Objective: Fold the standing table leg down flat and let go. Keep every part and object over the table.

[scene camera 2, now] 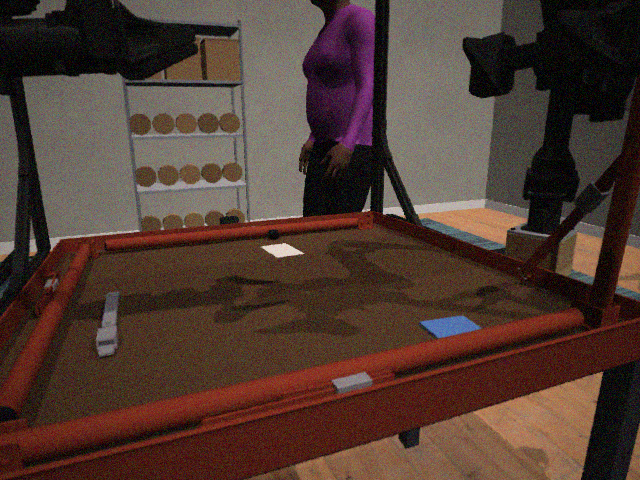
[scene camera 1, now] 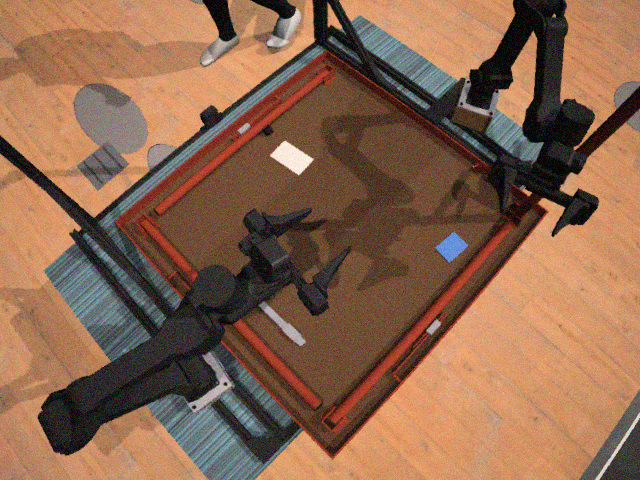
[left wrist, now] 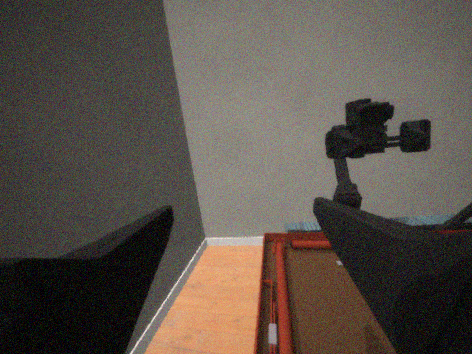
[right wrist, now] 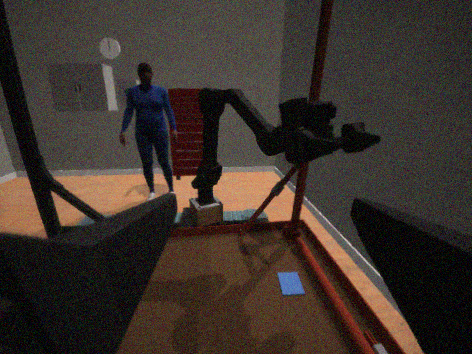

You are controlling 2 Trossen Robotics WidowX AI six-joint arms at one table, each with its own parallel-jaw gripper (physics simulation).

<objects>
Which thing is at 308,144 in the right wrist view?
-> My left gripper.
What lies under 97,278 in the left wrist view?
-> My left gripper.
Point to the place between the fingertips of my right gripper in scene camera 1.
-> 329,230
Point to a blue square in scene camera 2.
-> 438,328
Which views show my right gripper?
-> Scene camera 2, scene camera 1, the left wrist view and the right wrist view: all of them.
</objects>
